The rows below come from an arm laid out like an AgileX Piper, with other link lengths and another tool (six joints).
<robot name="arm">
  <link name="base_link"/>
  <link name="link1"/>
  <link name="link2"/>
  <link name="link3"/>
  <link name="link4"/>
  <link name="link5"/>
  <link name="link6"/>
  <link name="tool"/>
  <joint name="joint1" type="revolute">
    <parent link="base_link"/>
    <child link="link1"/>
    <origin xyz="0 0 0.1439" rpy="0 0 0"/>
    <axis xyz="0 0 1"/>
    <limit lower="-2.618" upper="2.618"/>
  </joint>
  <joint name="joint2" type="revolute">
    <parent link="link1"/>
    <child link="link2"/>
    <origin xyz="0 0 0" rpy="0 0 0"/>
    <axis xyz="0 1 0"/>
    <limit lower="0" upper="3.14"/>
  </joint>
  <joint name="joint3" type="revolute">
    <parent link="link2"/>
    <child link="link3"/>
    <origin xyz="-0.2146 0 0.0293" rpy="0 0 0"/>
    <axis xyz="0 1 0"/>
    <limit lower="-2.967" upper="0"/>
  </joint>
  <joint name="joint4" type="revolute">
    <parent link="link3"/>
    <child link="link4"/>
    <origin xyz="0.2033 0 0.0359" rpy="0 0 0"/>
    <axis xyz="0.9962 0 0.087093"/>
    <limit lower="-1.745" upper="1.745"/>
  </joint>
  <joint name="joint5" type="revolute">
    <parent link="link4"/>
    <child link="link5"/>
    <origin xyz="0 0 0" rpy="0 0 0"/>
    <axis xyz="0 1 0"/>
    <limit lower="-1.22" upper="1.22"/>
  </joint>
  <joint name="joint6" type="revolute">
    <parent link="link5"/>
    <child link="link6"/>
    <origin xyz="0.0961 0 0.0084" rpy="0 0 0"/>
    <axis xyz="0.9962 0 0.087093"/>
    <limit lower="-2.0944" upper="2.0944"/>
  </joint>
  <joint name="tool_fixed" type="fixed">
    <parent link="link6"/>
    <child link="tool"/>
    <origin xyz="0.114 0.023 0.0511" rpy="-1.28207 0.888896 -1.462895"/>
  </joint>
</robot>
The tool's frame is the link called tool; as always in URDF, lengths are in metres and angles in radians.
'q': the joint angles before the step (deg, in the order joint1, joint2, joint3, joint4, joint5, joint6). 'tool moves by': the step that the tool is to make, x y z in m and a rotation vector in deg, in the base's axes. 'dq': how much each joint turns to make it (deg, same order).
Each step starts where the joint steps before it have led.
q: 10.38, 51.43, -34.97, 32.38, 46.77, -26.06
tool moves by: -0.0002, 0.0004, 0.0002, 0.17, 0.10, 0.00
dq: 0.01, 0.01, -0.01, 0.17, 0.07, 0.02
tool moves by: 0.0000, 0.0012, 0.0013, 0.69, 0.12, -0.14
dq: -0.01, -0.02, 0.02, 0.72, 0.00, -0.01
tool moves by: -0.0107, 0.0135, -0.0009, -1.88, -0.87, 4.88
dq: 4.67, 0.14, -0.55, -2.17, -0.12, 0.21
